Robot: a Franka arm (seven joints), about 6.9 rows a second.
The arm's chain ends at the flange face. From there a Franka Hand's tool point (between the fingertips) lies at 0.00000 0.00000 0.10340 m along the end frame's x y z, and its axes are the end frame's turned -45 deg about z.
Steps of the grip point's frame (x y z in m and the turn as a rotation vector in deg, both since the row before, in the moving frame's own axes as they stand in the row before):
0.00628 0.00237 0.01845 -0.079 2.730 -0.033
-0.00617 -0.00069 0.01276 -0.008 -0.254 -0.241
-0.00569 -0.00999 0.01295 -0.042 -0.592 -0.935
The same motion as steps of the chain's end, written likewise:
0.00253 0.00062 0.01857 1.875 1.986 -0.033
-0.00454 0.00354 0.01276 -0.185 -0.174 -0.241
-0.01039 -0.00386 0.01296 -0.448 -0.389 -0.935

